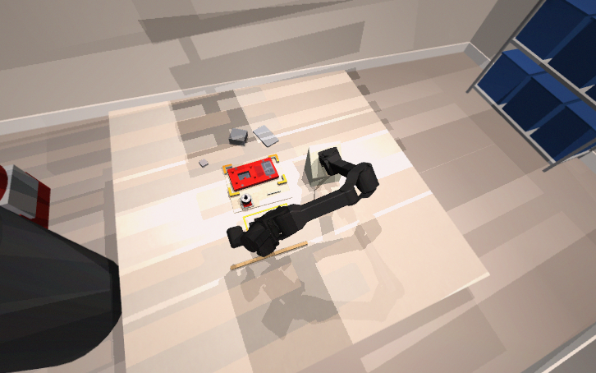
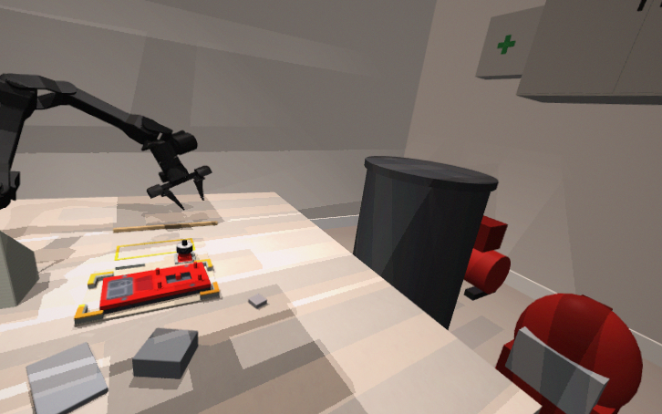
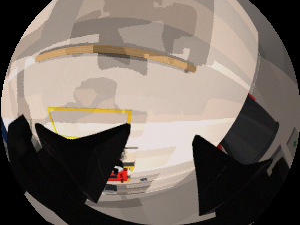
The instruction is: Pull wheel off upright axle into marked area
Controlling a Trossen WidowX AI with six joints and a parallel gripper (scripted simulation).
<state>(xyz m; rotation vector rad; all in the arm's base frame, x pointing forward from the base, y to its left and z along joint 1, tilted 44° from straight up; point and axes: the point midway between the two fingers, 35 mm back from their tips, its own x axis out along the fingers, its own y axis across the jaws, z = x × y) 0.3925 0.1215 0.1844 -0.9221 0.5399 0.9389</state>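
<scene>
My gripper tip is 9 cm above the thin wooden stick, 7 cm past it and 6 cm to the right of it.
</scene>
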